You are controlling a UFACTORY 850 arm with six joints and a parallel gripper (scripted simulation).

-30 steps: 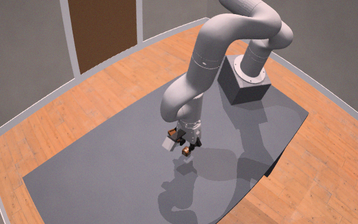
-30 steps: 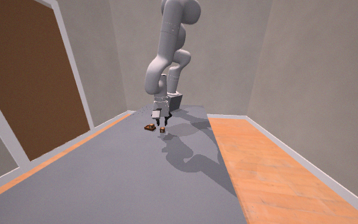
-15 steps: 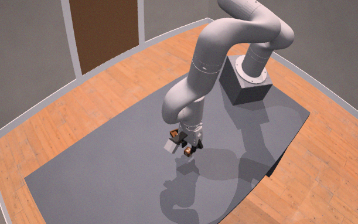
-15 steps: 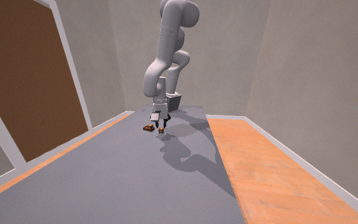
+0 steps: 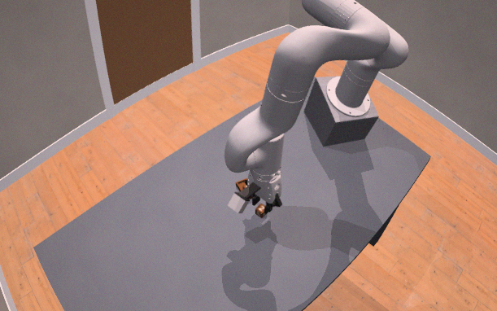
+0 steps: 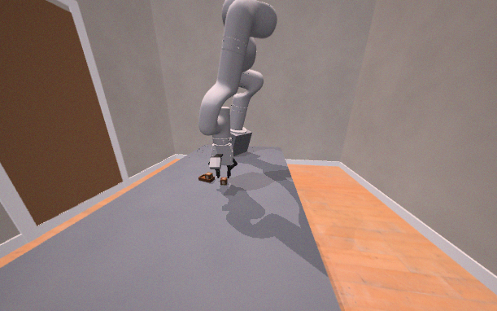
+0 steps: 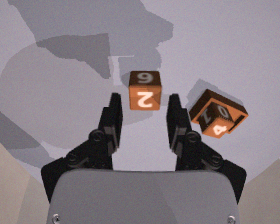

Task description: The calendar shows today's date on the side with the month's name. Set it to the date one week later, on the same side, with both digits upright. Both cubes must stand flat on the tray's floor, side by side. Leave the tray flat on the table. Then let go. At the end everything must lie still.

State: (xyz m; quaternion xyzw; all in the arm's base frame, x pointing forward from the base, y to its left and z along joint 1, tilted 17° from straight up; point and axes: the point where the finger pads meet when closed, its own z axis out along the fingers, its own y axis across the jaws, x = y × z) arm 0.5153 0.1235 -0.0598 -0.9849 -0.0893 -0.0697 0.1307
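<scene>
Now: hand 40 mm above the number cube. Round my hand: brown wooden calendar tray (20 mm behind, 110 mm to the right, 50 mm below).
</scene>
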